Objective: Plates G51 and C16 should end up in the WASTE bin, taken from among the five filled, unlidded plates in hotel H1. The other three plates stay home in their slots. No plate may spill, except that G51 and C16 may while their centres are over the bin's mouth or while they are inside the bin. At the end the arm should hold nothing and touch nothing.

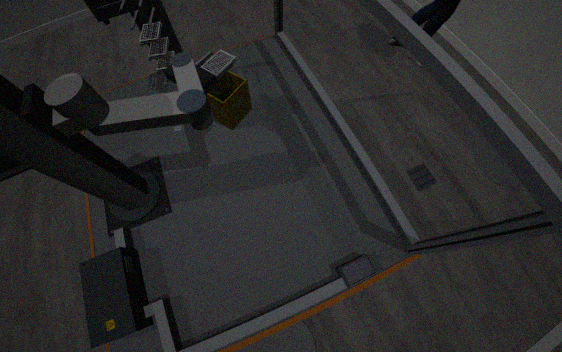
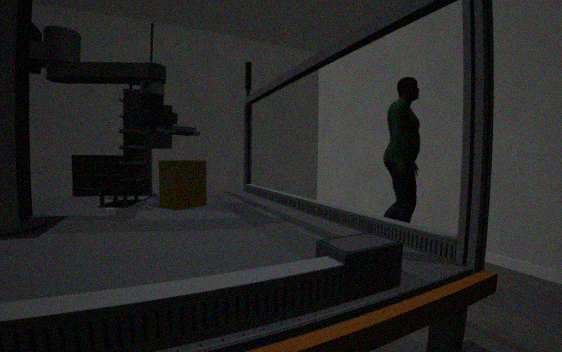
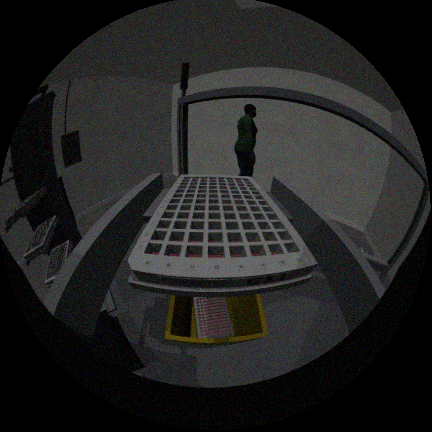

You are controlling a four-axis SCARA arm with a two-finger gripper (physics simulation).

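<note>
My gripper is shut on a white gridded plate; its dark front label appears to read G51. The plate is level, above the height of the yellow WASTE bin; whether its centre is over the mouth is unclear. Another plate, pale with red wells, lies inside the bin, its label unreadable. Hotel H1 is a dark rack behind the arm. Plates show in its slots.
The arm's link reaches across from the column. A low grey-white rail and a framed barrier run beyond the bin. A person stands outside the barrier. A dark cabinet stands at the front left.
</note>
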